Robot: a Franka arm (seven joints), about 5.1 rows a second.
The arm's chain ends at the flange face. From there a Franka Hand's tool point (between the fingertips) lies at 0.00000 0.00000 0.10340 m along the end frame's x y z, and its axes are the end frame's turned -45 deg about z.
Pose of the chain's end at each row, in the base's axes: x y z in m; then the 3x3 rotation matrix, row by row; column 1 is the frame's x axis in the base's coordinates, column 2 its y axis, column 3 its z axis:
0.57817 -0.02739 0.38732; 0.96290 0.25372 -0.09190; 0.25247 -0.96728 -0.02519; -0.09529 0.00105 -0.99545
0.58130 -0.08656 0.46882; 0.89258 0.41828 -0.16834; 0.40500 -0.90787 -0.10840; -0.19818 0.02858 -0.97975
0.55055 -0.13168 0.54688; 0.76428 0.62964 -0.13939; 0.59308 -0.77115 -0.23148; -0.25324 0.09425 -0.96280
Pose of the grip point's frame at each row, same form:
0.56867 -0.02999 0.28439; 0.50147 0.86028 -0.09190; 0.86249 -0.50545 -0.02519; -0.06812 -0.06664 -0.99545
0.56389 -0.09777 0.36751; 0.33538 0.92692 -0.16834; 0.92834 -0.35558 -0.10840; -0.16034 -0.11993 -0.97975
0.53614 -0.15562 0.44733; 0.09520 0.98565 -0.13939; 0.96466 -0.12591 -0.23148; -0.24571 -0.11242 -0.96280

